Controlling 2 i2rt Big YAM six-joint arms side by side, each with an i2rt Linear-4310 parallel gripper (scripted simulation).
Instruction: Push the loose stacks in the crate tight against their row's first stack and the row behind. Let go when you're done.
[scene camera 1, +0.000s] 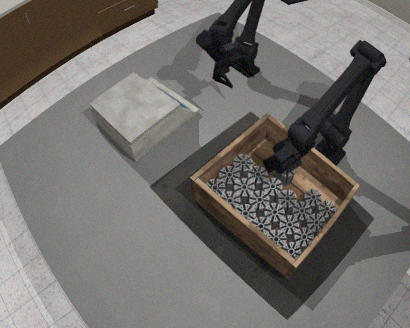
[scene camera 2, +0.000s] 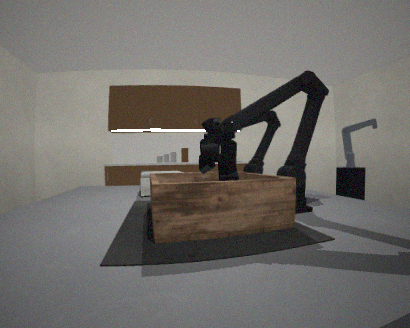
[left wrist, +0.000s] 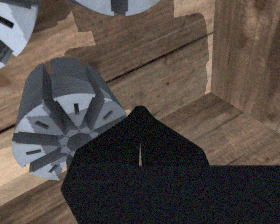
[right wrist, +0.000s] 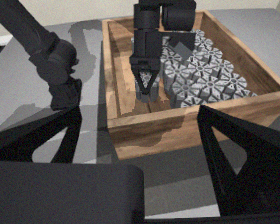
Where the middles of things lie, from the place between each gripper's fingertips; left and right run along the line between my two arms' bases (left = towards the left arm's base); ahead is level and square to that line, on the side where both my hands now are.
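Scene:
Pale grey box (scene camera 1: 136, 109): 310 mm ahead of my left hand, 510 mm to the right of it. Left gripper: 80 mm short of the wooden crate (scene camera 2: 188, 206), 100 mm to the right of it, 30 mm above it.
From my right hand, pale grey box: 200 mm below, 310 mm ahead, 280 mm to the right. Right hand: 230 mm above the wooden crate, 340 mm to the right of it, 80 mm short of it.

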